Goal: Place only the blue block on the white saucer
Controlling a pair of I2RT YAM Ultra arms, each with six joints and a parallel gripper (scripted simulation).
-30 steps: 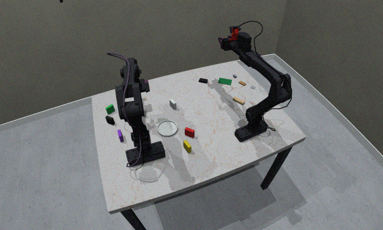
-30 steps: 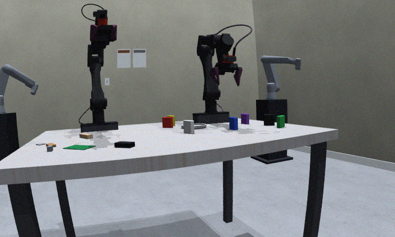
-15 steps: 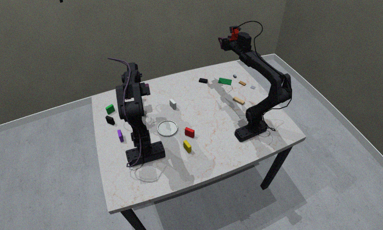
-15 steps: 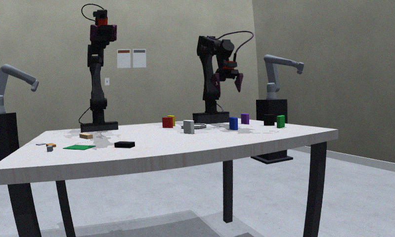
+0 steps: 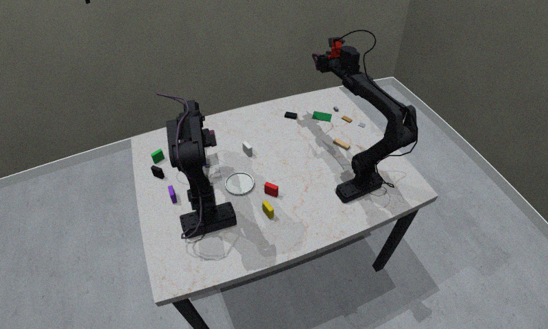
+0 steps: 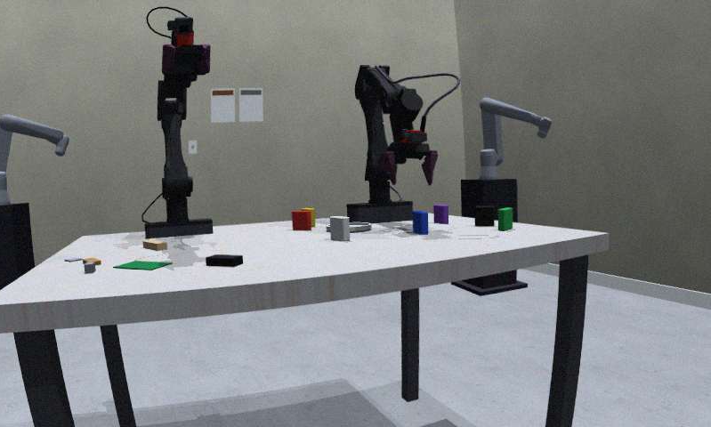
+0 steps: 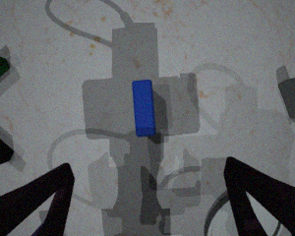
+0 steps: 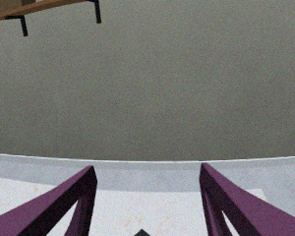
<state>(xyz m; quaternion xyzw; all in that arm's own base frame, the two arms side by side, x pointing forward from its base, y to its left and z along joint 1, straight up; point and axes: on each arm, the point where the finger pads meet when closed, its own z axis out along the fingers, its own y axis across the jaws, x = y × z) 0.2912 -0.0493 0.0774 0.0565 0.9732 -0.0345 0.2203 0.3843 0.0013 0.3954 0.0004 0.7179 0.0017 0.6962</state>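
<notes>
Now: the blue block 4 cm ahead of my left hand and 10 cm below it. From my left hand the other things lie so: grey-white block 4 cm ahead, 20 cm to the right, 10 cm below; then purple block 13 cm behind, 15 cm to the left, 10 cm below; then white saucer 13 cm behind, 13 cm to the right, 12 cm below.
</notes>
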